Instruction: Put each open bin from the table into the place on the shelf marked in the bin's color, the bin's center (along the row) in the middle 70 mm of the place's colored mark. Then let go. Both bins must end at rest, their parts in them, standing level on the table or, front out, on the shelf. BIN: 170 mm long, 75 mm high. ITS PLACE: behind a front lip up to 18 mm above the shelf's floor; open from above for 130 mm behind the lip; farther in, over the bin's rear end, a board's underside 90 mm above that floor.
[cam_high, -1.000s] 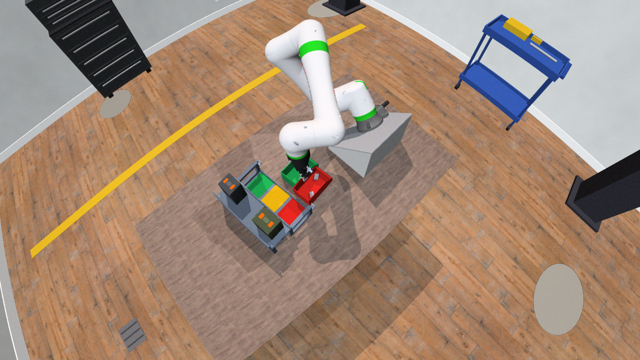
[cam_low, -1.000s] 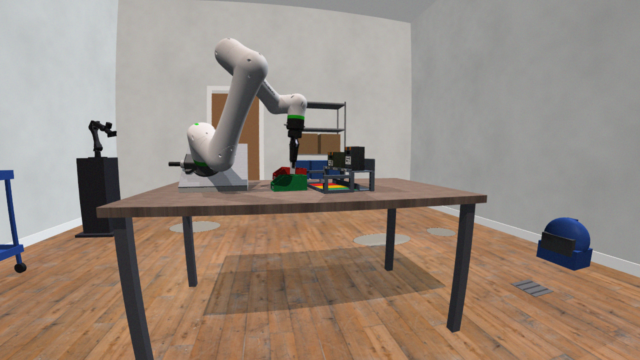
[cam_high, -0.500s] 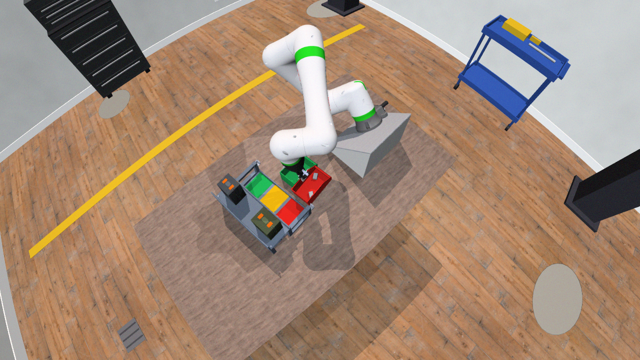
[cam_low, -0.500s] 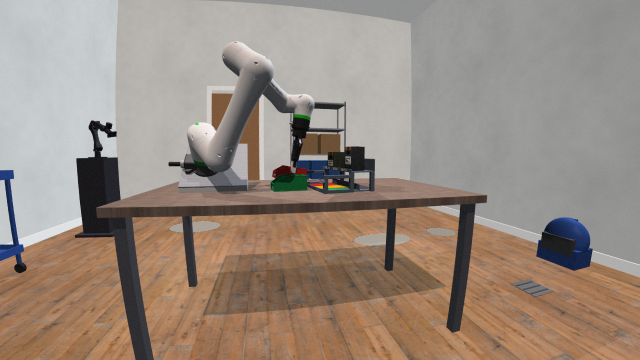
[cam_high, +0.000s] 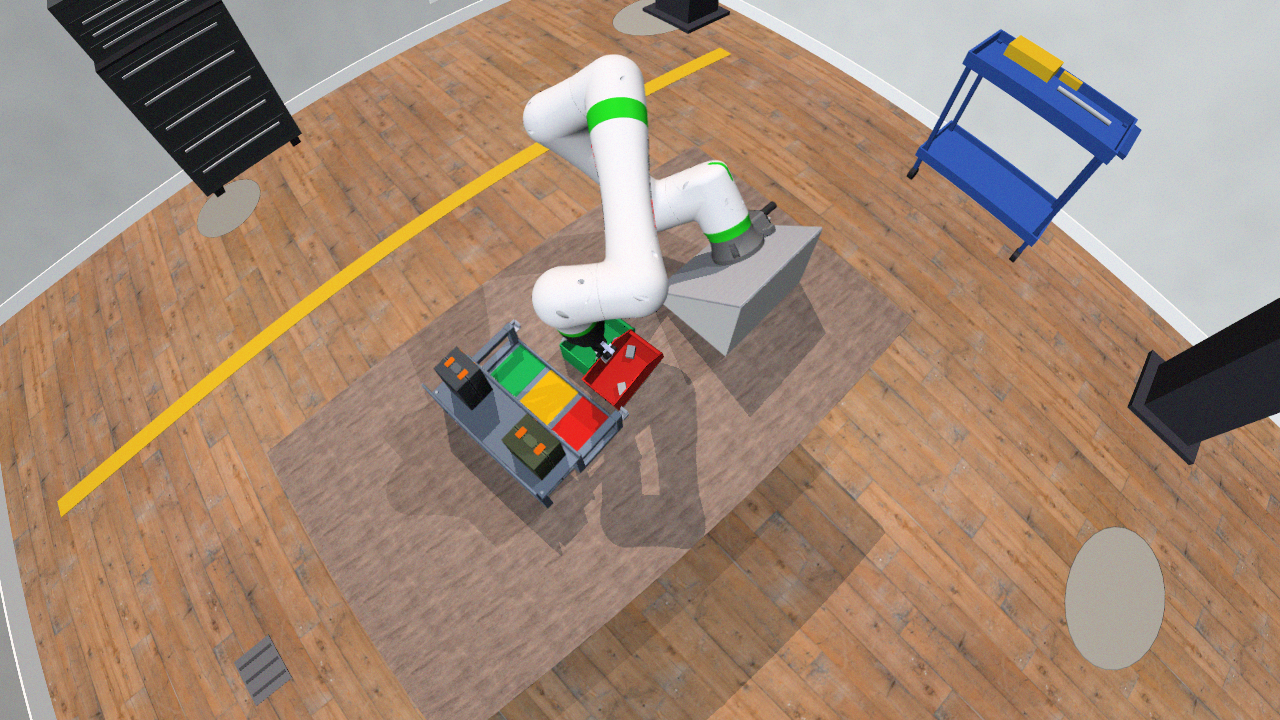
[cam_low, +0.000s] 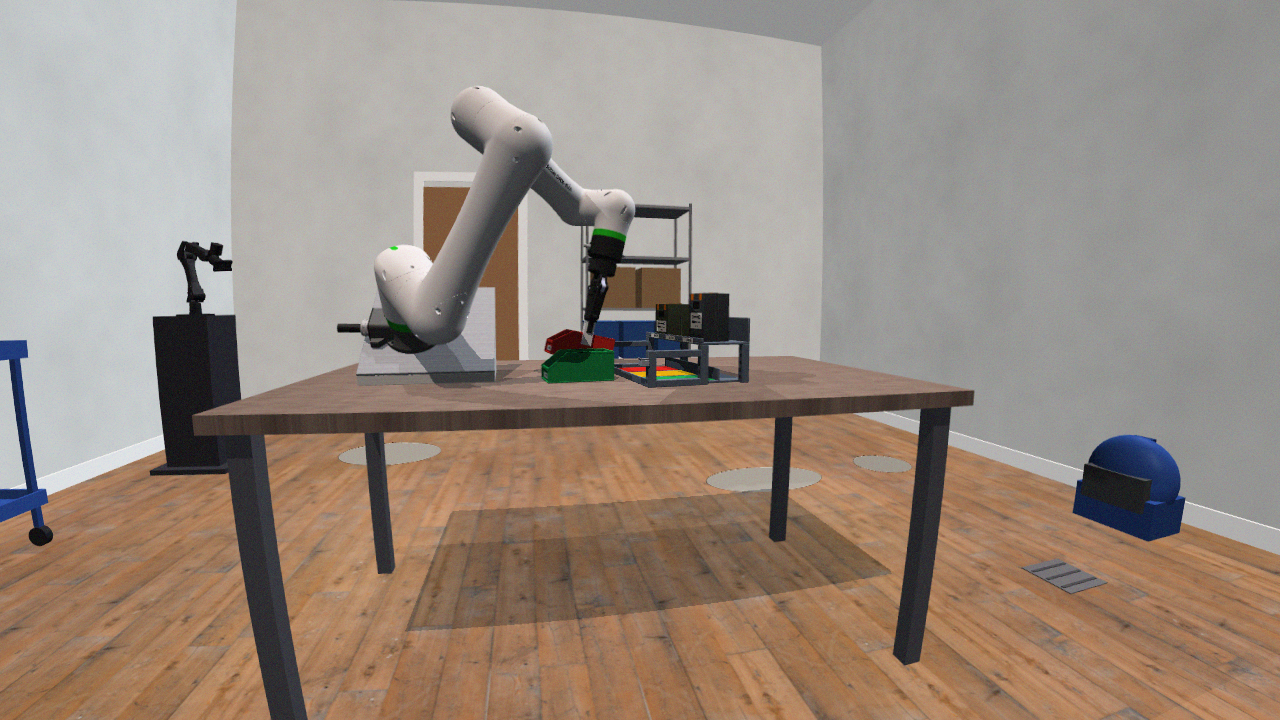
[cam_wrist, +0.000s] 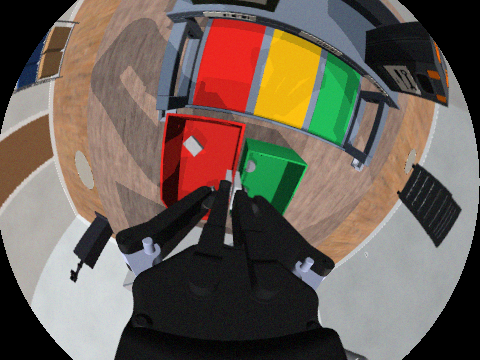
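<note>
Right now the red bin is 2 cm behind my hand, 5 cm to the left of it and 4 cm below it. The rest, counted from my hand: green bin: 4 cm behind, 7 cm to the right, 8 cm below.
</note>
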